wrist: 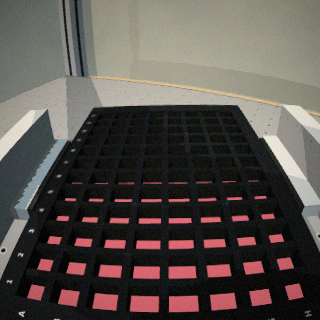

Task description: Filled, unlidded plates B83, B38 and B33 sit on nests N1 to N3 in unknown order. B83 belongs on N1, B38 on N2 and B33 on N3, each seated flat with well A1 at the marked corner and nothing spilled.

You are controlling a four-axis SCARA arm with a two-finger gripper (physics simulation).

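Places are measured from the arm's base along level axes (x ahead, y left, z up), in metres.
Pixels of known places: gripper, between the fingertips: point(164, 125).
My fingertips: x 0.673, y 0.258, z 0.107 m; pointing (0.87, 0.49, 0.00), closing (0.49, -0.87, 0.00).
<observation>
Behind a point stands the place of what it marks.
A black multi-well plate point(166, 108) @(x 0.702, y 0.273, z 0.101 m) fills the lower middle of the wrist view. Pink liquid shows in its nearer wells; the farther wells look dark from this angle. The letter A is at its lower left, H at its lower right, and numbers run up the left rim from 1, so well A1 is at the near left corner. It has no lid, and its name label does not show. My gripper point(164, 125) @(x 0.673, y 0.258, z 0.107 m) is shut on this plate, one finger pad against each long side. The plate looks level and raised above the deck. The nests and the other plates do not show.
The pale perforated deck point(127, 93) @(x 0.929, y 0.475, z 0.013 m) lies behind and beside the plate, ending at a thin yellow line along the curved back wall point(200, 40). A grey-blue vertical post point(84, 45) @(x 1.041, y 0.684, z 0.080 m) stands at the back left and a shadow band falls near it.
</observation>
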